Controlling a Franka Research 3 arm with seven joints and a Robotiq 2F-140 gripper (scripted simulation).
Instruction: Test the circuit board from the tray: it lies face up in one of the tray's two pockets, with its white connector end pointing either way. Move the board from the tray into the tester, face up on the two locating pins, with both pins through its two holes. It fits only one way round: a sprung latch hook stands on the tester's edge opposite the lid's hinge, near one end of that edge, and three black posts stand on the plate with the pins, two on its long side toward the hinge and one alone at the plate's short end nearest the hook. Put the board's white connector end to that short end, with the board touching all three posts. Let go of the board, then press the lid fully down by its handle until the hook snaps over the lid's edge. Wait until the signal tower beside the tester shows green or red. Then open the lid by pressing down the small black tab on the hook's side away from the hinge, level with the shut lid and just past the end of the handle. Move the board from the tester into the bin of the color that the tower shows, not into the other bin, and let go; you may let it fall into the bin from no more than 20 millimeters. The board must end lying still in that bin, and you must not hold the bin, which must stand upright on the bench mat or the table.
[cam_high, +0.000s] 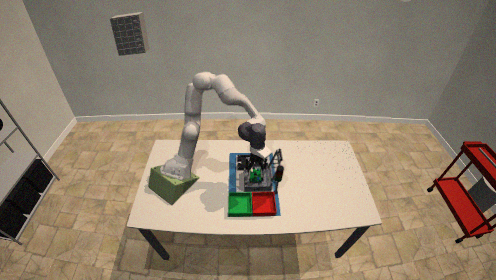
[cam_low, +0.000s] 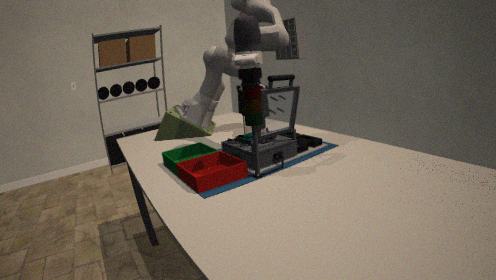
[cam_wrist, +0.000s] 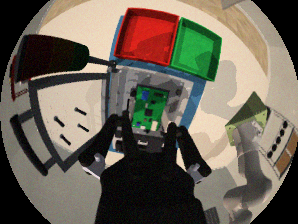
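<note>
Now: hand 2 cm above the green circuit board. From my hand the other things lie so: plate 1 cm ahead, 1 cm to the left, 3 cm below; red bin 4 cm ahead, 20 cm to the right, 8 cm below; clear lid 12 cm ahead, 8 cm above.
</note>
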